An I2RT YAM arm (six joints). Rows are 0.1 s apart.
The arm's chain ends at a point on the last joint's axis. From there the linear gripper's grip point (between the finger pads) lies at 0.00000 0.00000 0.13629 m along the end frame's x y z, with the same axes.
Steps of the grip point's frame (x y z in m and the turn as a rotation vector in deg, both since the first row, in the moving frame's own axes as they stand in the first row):
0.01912 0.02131 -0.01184 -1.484 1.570 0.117
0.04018 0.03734 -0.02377 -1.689 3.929 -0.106
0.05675 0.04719 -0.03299 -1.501 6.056 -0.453
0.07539 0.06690 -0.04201 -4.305 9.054 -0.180
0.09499 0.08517 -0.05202 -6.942 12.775 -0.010
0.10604 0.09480 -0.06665 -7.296 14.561 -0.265
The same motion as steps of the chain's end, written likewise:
0.01539 0.01778 -0.01174 -1.484 1.570 0.117
0.03084 0.03333 -0.02339 -1.689 3.929 -0.106
0.04236 0.04368 -0.03218 -1.501 6.056 -0.453
0.05395 0.05675 -0.03993 -4.305 9.054 -0.180
0.06493 0.06884 -0.04766 -6.942 12.775 -0.010
0.07183 0.07776 -0.06118 -7.296 14.561 -0.265

